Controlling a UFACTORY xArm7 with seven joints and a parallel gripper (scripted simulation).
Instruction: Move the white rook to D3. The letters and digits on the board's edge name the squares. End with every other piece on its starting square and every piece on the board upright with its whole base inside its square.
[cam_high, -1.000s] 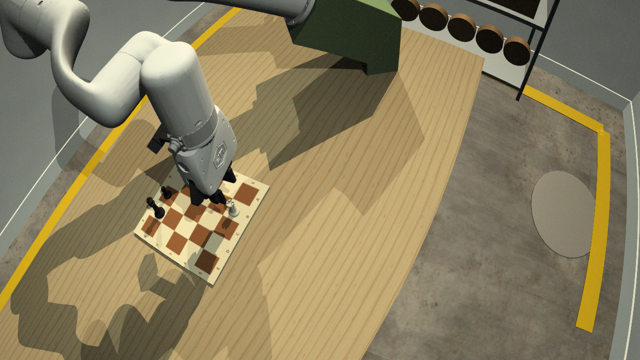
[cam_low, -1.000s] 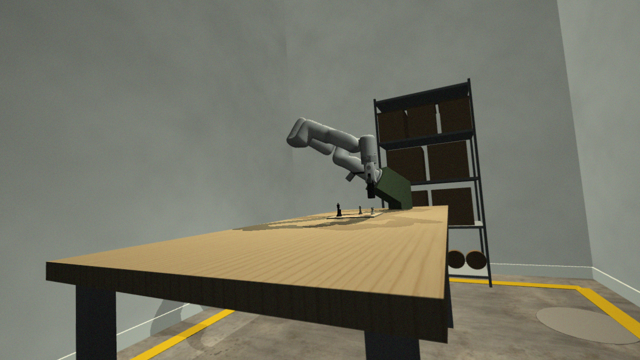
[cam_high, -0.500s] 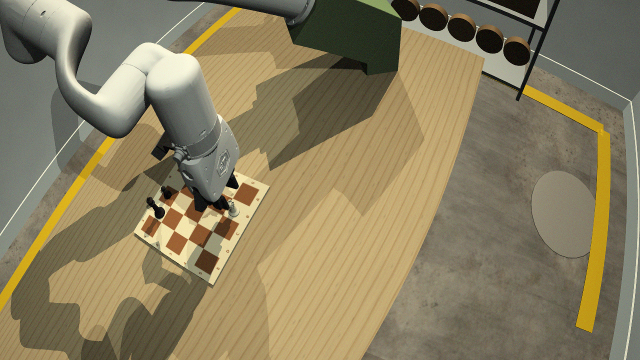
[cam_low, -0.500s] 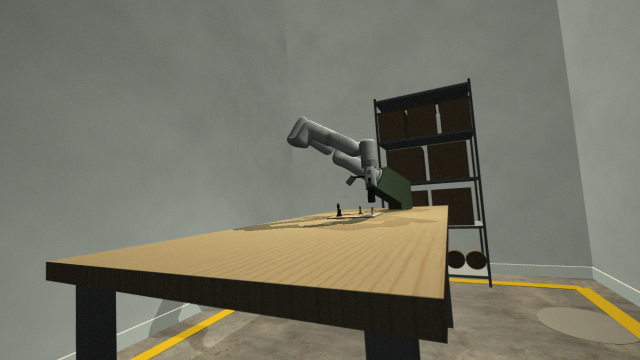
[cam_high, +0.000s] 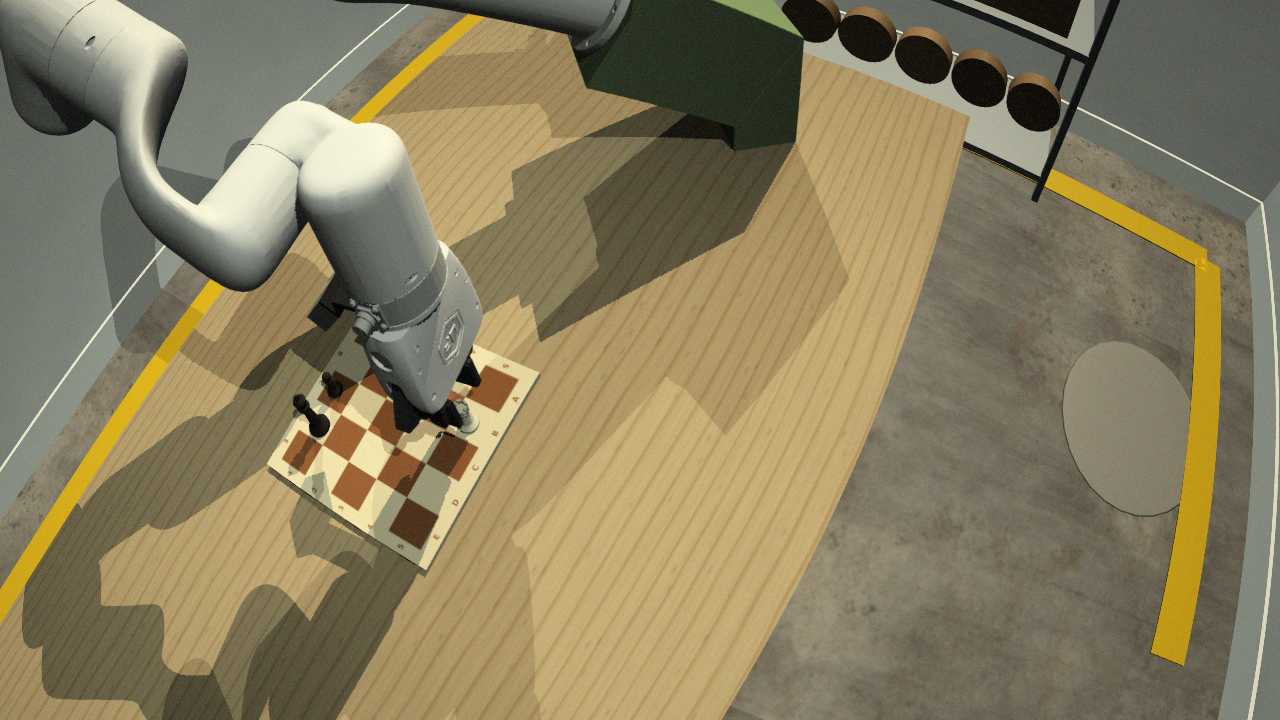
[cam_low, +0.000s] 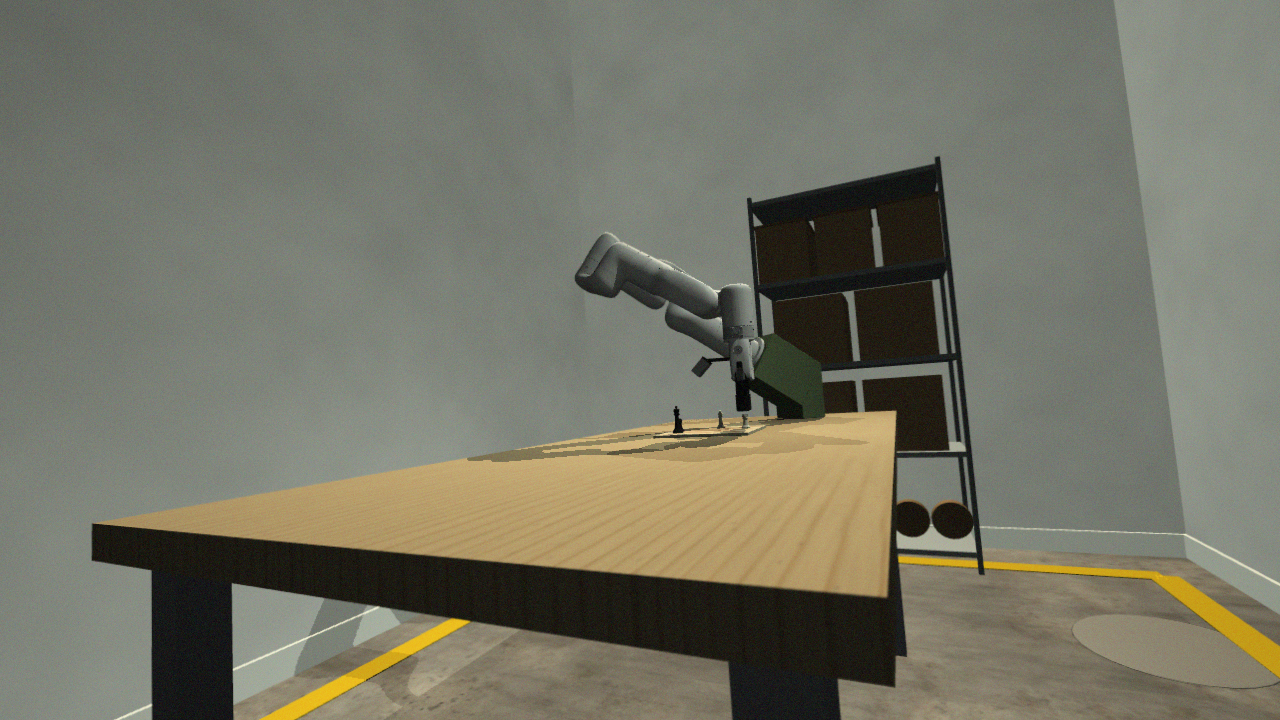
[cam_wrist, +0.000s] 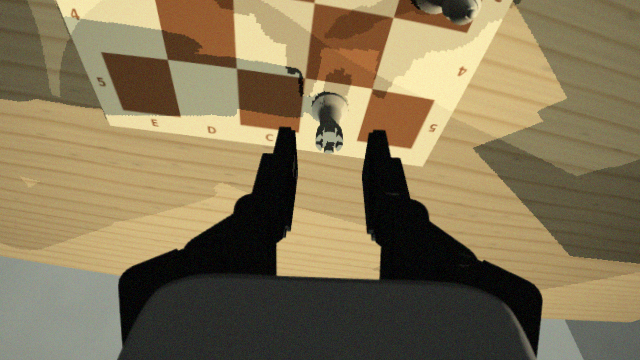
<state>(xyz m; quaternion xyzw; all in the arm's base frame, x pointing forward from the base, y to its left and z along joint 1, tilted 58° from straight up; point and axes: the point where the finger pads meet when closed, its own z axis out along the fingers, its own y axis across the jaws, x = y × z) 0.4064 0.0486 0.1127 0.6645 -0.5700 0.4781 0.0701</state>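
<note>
Right now my hand is 2 cm short of the chessboard, 8 cm to the left of it and 6 cm above it. The rest, counted from my hand: tall black piece: 4 cm ahead, 16 cm to the right, 3 cm below; black pawn: 1 cm behind, 16 cm to the right, 5 cm below.
</note>
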